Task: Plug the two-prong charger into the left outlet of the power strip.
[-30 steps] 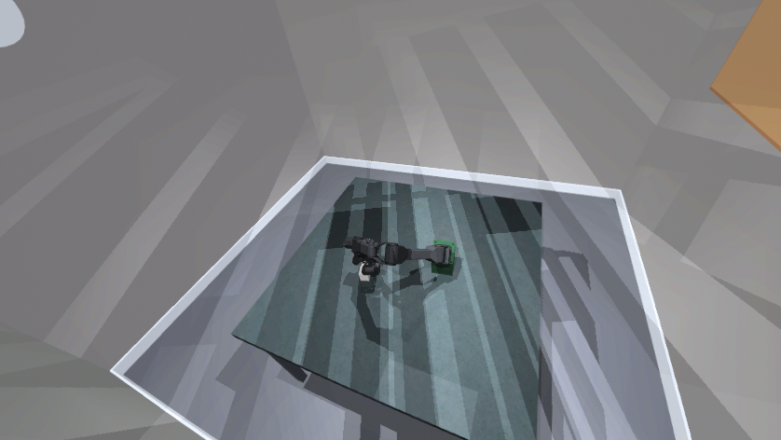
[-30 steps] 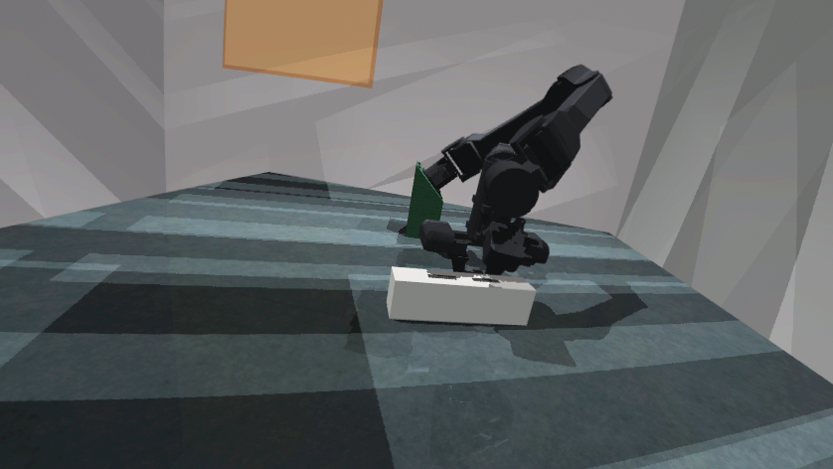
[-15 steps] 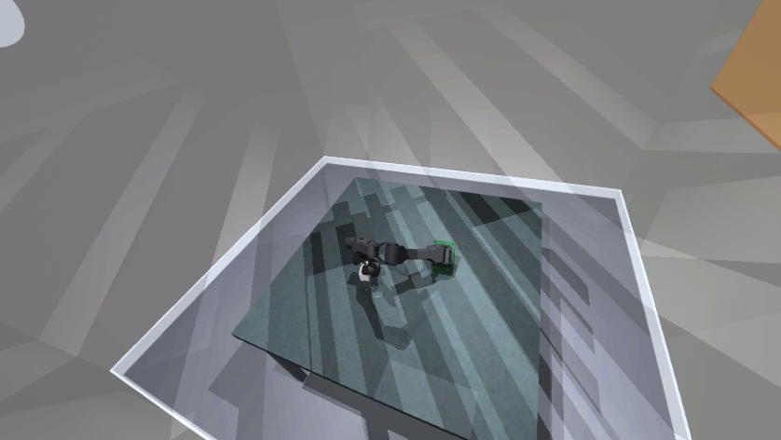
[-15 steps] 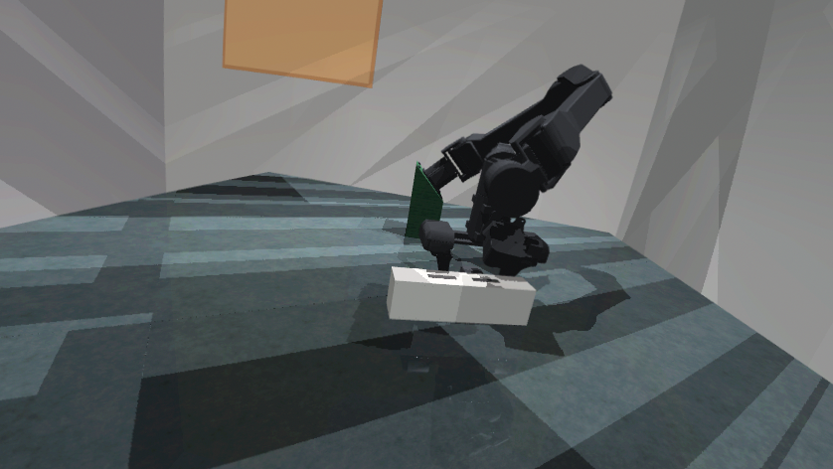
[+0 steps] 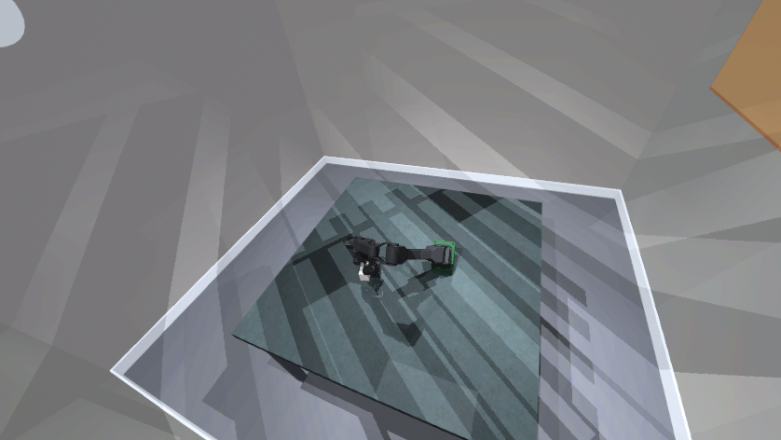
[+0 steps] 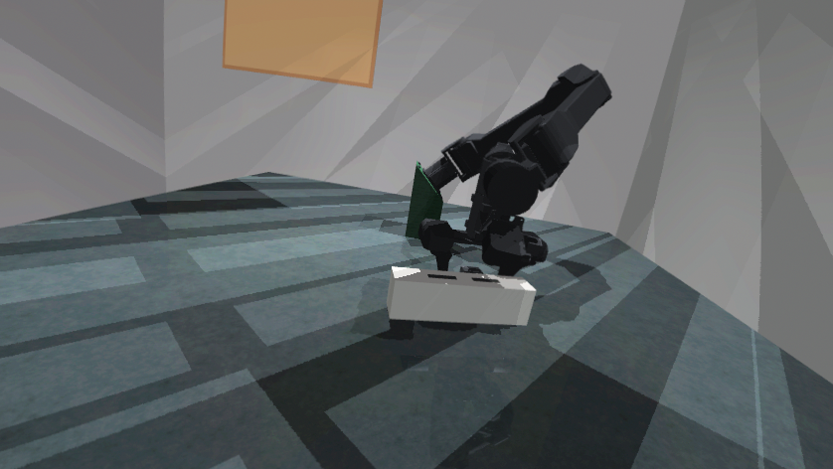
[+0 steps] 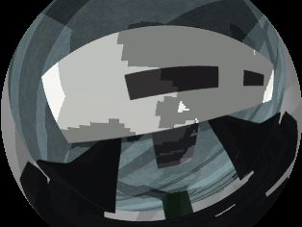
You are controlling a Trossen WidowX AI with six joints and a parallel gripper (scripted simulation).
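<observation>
The charger is 20 mm ahead of my gripper tip and 10 mm above it.
</observation>
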